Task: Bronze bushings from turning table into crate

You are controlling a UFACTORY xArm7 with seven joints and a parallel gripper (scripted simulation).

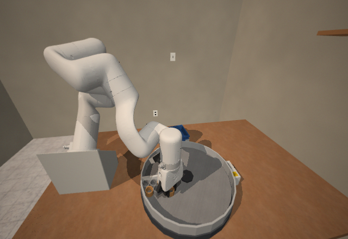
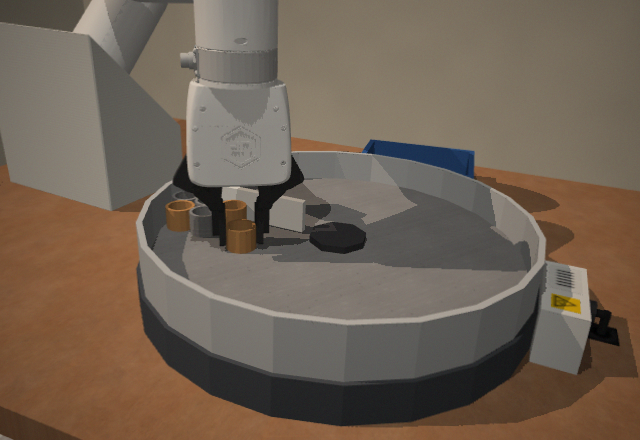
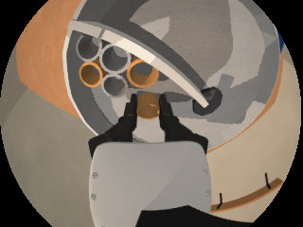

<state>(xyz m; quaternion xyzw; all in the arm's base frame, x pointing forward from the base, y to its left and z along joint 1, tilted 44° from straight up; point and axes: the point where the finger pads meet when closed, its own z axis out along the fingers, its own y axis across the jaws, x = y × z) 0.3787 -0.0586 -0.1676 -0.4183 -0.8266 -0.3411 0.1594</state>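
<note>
The blue crate lies 43 cm to the left of my hand, 7 cm ahead of it and 6 cm below it. Also, from my hand: turning table: 9 cm ahead, 6 cm to the left, 3 cm below.
</note>
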